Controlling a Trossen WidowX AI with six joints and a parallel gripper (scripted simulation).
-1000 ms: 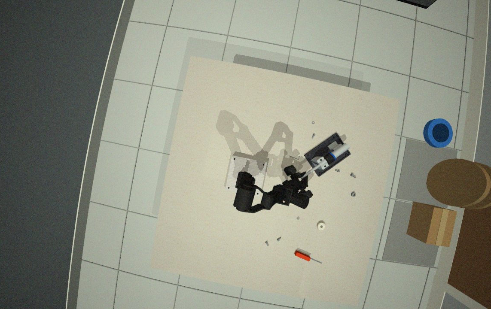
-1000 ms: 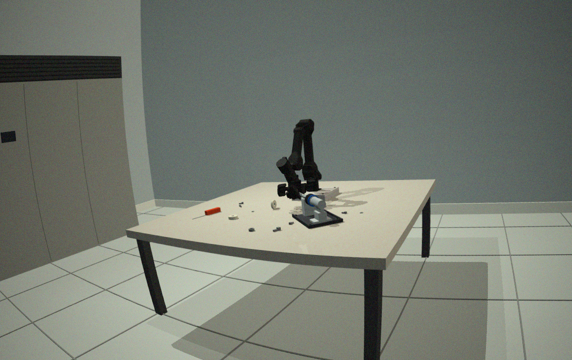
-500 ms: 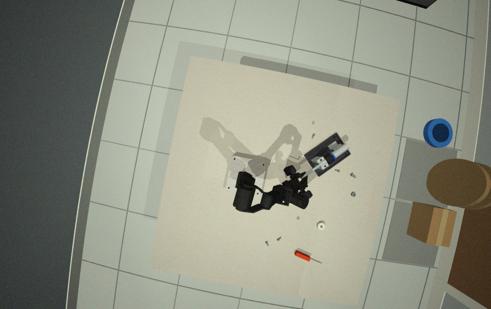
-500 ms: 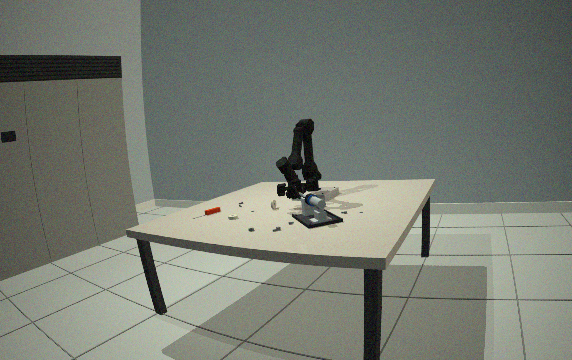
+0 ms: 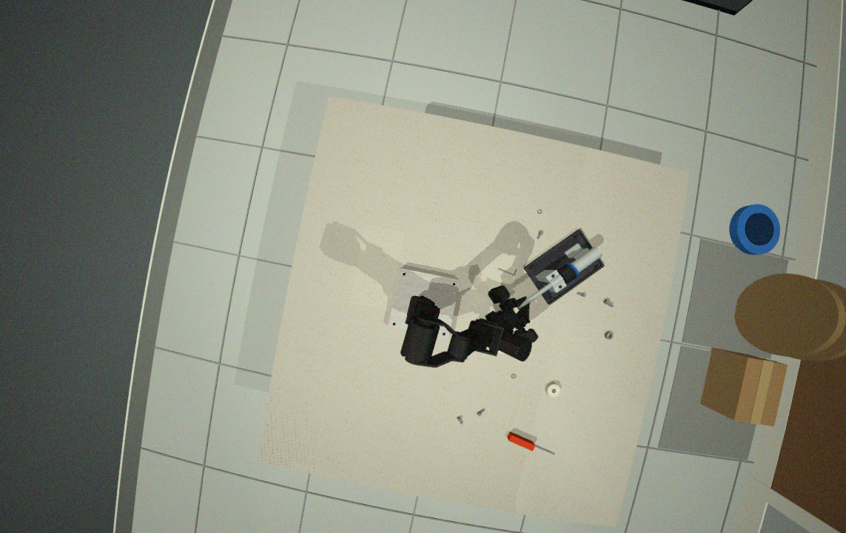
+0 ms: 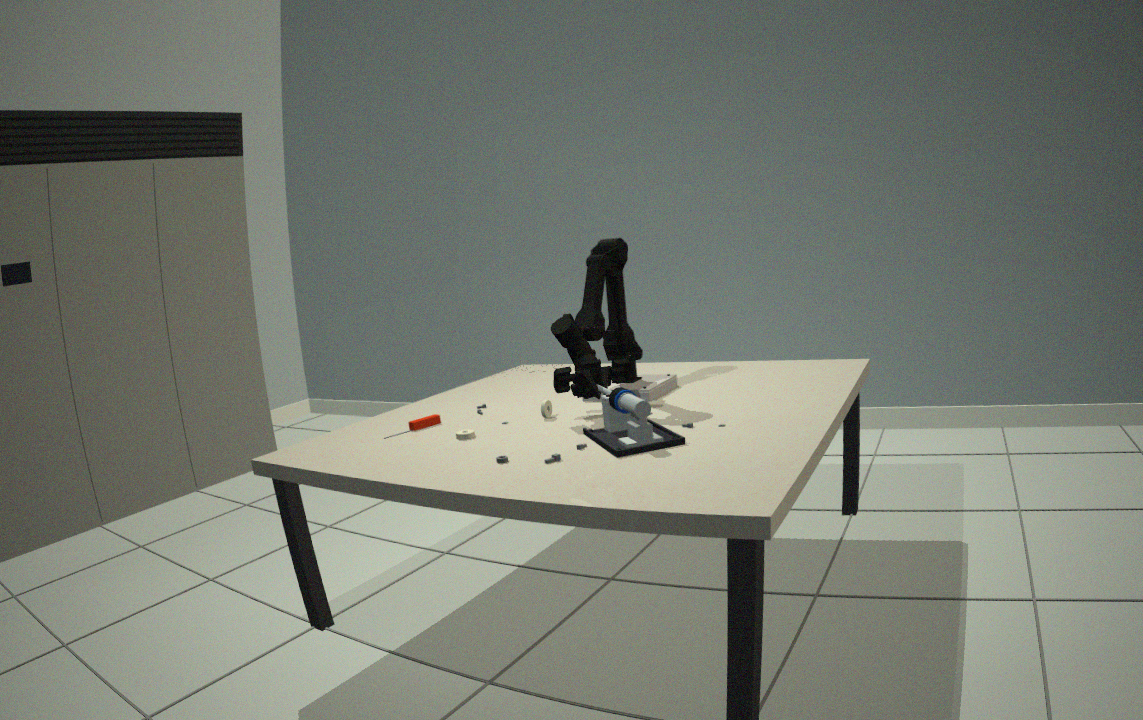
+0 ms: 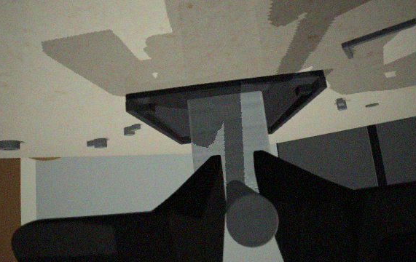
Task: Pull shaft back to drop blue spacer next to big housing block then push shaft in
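Now: the grey shaft 5 cm to the left of my gripper tip, 4 cm ahead of it and 2 cm above it. From my gripper tip the other things lie so: white ring: 28 cm to the right, 18 cm ahead, 6 cm below; then blue spacer: 12 cm to the left, 11 cm ahead, 2 cm above.
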